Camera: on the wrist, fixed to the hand. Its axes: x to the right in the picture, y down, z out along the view.
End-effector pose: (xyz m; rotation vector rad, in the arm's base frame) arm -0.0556 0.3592 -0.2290 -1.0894 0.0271 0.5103
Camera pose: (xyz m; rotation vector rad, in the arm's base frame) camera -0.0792 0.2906 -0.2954 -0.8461 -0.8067 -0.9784
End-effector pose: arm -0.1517 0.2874 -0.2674 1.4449 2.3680 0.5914
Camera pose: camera -0.1461 0.2619 -0.1725 -0.7202 2.5078 0.1523
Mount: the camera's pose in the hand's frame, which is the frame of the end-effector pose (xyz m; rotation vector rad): -0.0294 0.0407 -0.0846 -0.0614 0.0194 -1.6403
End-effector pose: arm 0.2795 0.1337 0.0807 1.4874 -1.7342 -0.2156
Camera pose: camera 0.3046 0.2025 0.1464 2.4528 -0.0868 -1.0197
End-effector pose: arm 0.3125 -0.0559 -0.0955 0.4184 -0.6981 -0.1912
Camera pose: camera 0.3473 0.0159 -0.1531 0.8522 -0.1697 -1.7392
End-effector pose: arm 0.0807 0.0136 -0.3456 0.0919 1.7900 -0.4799
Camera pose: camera 0.0245 0.0872 -0.3125 -1.5016 1.5398 -1.5179
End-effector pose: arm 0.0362 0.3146 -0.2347 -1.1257 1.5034 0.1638
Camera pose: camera -0.0556 0.2961 -0.2045 -2.0374 0.2236 -0.9175
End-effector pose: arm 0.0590 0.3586 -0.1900 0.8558 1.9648 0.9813
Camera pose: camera 0.0106 0.3258 -0.1109 -0.8263 1.8106 0.0160
